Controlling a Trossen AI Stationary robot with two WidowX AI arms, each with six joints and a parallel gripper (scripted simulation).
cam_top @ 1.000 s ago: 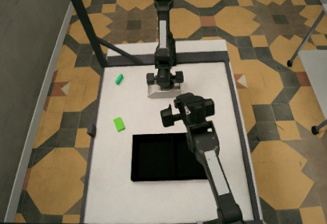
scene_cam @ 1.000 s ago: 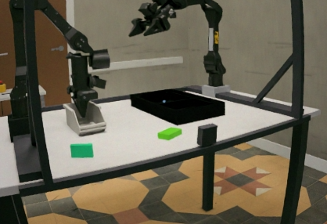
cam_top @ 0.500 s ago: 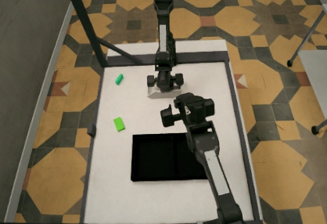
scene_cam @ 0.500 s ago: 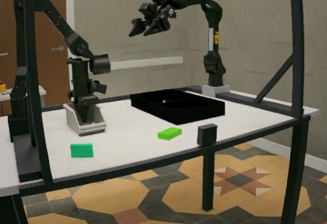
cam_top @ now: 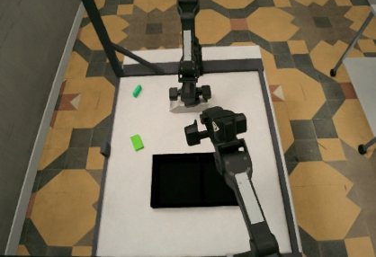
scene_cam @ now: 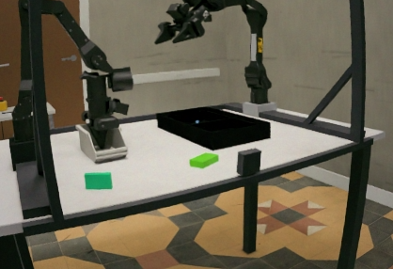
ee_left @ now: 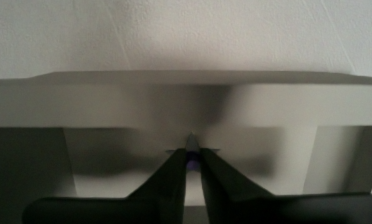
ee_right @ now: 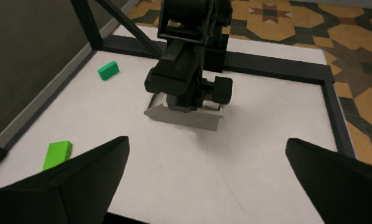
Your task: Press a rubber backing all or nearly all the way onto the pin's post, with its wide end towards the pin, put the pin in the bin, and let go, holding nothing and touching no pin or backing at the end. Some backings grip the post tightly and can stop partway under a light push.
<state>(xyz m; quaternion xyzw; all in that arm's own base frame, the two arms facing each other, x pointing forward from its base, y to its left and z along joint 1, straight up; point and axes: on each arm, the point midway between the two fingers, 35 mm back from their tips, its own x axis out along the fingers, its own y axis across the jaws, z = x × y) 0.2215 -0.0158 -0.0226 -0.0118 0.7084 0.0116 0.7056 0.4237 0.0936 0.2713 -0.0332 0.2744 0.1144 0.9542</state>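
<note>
The grey bin lies 10 mm behind my left hand and 10 mm below it. Also, from my left hand: white star-shaped pin: 30 mm below; then black tray: 30 mm behind, 370 mm to the right, 30 mm below.
</note>
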